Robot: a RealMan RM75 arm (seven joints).
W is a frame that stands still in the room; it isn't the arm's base.
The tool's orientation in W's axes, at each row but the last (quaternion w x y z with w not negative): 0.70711, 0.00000, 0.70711, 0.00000; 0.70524, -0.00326, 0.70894, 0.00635; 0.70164, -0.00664, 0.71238, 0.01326; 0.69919, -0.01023, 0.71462, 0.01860; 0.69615, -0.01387, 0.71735, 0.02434; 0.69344, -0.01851, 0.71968, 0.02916; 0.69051, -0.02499, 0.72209, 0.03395; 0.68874, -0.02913, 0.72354, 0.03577
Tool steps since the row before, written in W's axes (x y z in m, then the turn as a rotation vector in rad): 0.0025, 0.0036, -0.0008, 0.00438, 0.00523, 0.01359; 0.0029, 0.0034, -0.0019, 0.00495, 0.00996, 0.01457; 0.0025, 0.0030, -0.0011, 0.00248, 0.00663, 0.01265; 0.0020, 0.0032, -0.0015, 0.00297, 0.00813, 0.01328; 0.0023, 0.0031, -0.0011, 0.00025, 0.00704, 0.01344; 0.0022, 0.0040, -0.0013, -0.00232, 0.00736, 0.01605; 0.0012, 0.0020, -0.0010, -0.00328, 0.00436, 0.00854; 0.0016, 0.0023, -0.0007, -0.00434, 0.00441, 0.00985
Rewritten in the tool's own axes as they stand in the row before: 0.0008, 0.0036, 0.0025, -0.01359, 0.00523, 0.00438; 0.0019, 0.0034, 0.0030, -0.01455, 0.00996, 0.00501; 0.0011, 0.0029, 0.0026, -0.01263, 0.00668, 0.00248; 0.0015, 0.0031, 0.0022, -0.01325, 0.00817, 0.00301; 0.0011, 0.0030, 0.0025, -0.01334, 0.00723, 0.00023; 0.0013, 0.0038, 0.0025, -0.01585, 0.00776, -0.00240; 0.0010, 0.0019, 0.0014, -0.00834, 0.00474, -0.00328; 0.0006, 0.0021, 0.0018, -0.00959, 0.00490, -0.00439
